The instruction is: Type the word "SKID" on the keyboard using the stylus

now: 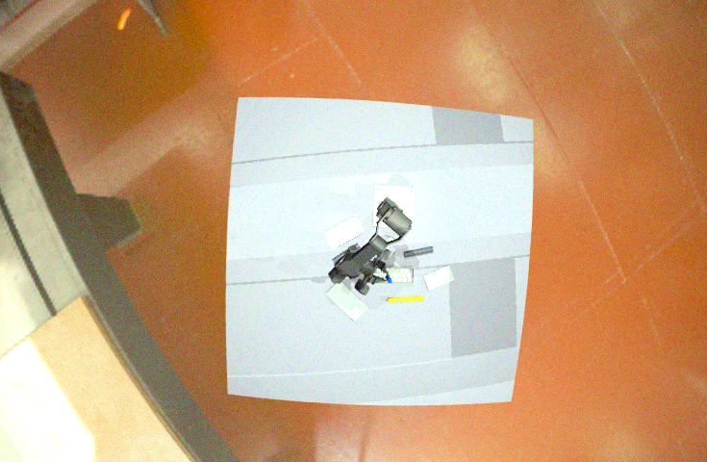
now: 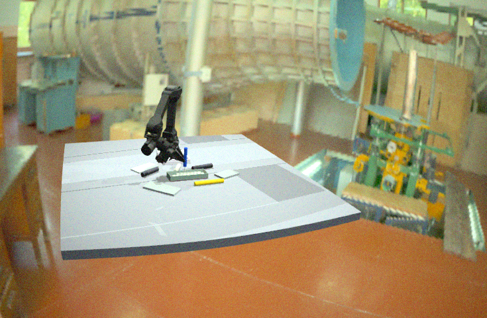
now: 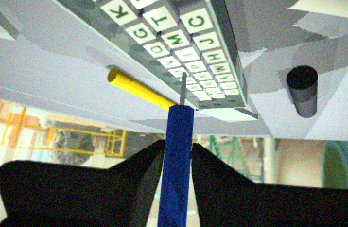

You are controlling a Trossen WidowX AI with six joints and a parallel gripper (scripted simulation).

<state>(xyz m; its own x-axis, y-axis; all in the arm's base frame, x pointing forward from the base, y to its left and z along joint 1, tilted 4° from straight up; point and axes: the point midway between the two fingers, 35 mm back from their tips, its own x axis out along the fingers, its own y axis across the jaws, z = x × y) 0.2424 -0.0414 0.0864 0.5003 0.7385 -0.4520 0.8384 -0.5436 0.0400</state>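
Now: gripper tip 100 mm short of the yellow cylinder, 80 mm to the right of it and 80 mm above it. The rest, counted from my gripper tip: blue stylus: 10 mm below; white stick: 110 mm behind, 80 mm below; card: 20 mm ahead, 220 mm to the left, 80 mm below.
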